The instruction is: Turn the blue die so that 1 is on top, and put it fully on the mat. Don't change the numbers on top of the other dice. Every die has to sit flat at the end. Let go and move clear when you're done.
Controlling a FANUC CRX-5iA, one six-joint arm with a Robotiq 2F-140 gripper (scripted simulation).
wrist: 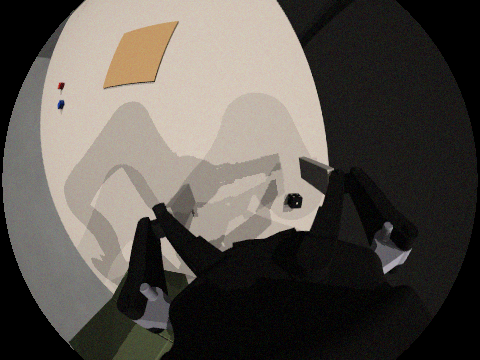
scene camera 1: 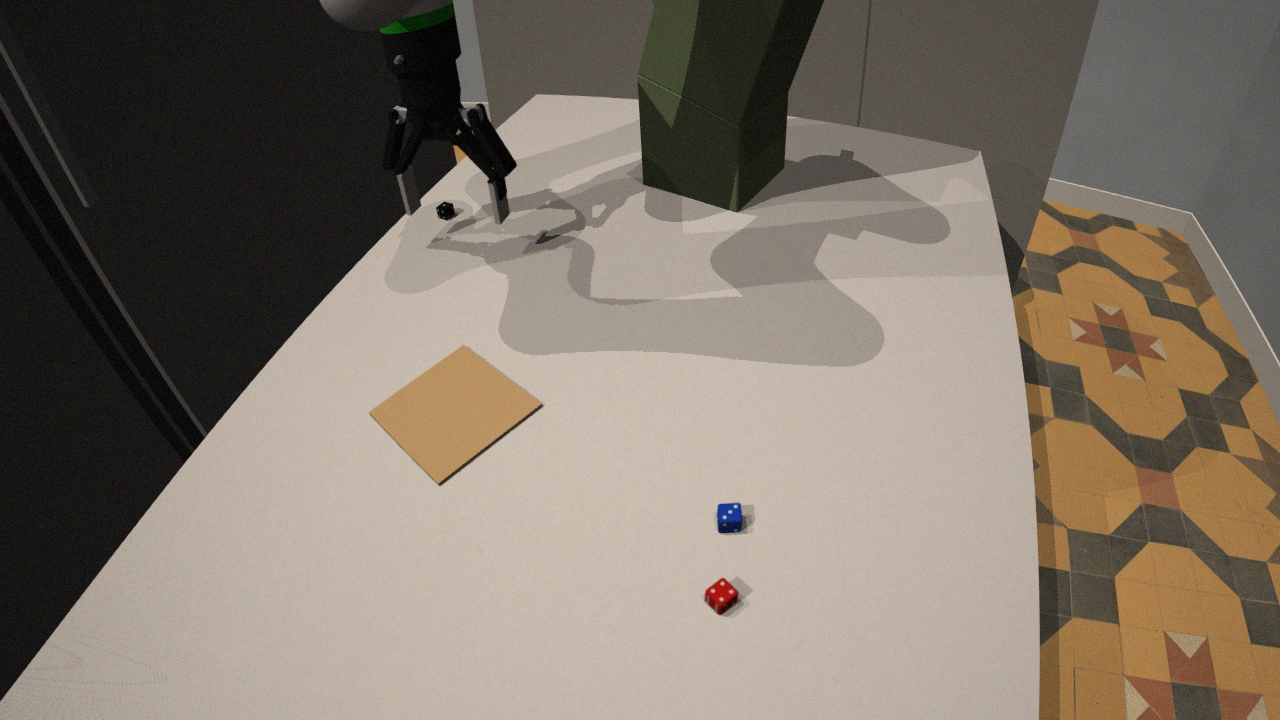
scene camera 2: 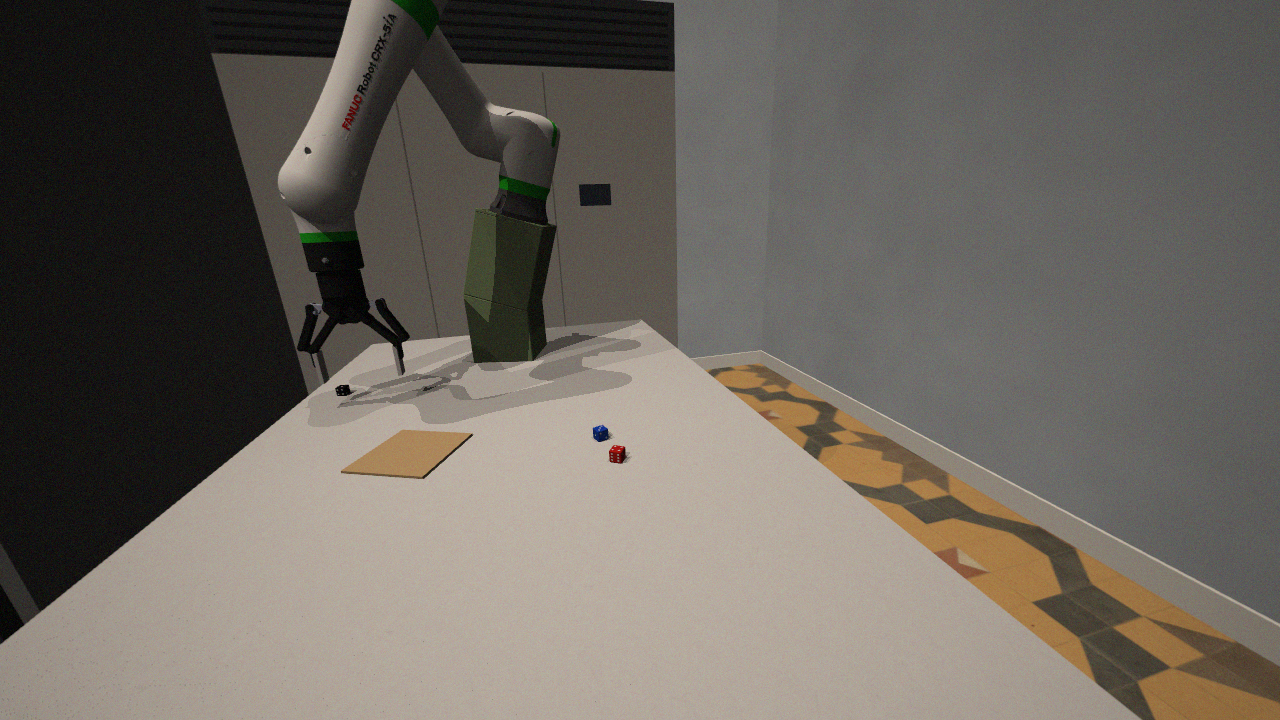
Labels:
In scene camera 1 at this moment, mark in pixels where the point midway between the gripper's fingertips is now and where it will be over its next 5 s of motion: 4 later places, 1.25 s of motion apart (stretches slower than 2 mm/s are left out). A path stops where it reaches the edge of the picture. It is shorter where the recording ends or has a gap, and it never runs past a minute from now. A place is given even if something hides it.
The gripper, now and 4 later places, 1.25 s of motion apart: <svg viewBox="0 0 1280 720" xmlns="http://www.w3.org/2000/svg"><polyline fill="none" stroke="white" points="456,214 538,302 684,456 717,519 714,540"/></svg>

